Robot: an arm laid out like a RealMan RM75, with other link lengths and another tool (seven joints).
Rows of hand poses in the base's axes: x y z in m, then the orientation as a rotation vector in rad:
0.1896 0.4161 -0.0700 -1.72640 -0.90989 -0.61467
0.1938 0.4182 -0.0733 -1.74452 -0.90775 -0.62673
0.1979 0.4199 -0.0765 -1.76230 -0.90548 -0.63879
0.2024 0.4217 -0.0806 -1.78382 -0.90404 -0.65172
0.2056 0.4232 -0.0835 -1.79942 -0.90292 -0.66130
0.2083 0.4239 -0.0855 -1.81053 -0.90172 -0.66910
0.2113 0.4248 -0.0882 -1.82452 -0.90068 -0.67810
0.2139 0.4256 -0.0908 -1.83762 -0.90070 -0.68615
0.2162 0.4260 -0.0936 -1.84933 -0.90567 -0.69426
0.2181 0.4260 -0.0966 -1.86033 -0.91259 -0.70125
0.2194 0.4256 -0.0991 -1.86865 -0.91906 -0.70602
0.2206 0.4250 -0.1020 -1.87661 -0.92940 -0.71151
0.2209 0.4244 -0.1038 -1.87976 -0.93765 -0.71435
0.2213 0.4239 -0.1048 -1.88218 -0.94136 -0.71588
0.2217 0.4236 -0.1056 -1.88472 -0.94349 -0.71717
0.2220 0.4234 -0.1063 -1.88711 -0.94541 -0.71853
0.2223 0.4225 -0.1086 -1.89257 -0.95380 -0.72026
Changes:
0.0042 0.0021 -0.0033 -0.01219 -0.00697 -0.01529
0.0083 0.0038 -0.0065 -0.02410 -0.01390 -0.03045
0.0128 0.0056 -0.0106 -0.03941 -0.02189 -0.04723
0.0160 0.0071 -0.0135 -0.05048 -0.02781 -0.05949
0.0187 0.0078 -0.0155 -0.05806 -0.03247 -0.06888
0.0217 0.0087 -0.0182 -0.06797 -0.03806 -0.08004
0.0243 0.0095 -0.0208 -0.07774 -0.04358 -0.08976
0.0266 0.0099 -0.0236 -0.08839 -0.05177 -0.09629
0.0285 0.0099 -0.0266 -0.09943 -0.06022 -0.10094
0.0298 0.0095 -0.0291 -0.10837 -0.06692 -0.10357
0.0310 0.0089 -0.0320 -0.11851 -0.07614 -0.10440
0.0313 0.0083 -0.0338 -0.12415 -0.08243 -0.10292
0.0317 0.0078 -0.0348 -0.12750 -0.08543 -0.10282
0.0321 0.0075 -0.0356 -0.13032 -0.08744 -0.10347
0.0324 0.0073 -0.0363 -0.13292 -0.08938 -0.10420
0.0327 0.0064 -0.0386 -0.14074 -0.09502 -0.10317

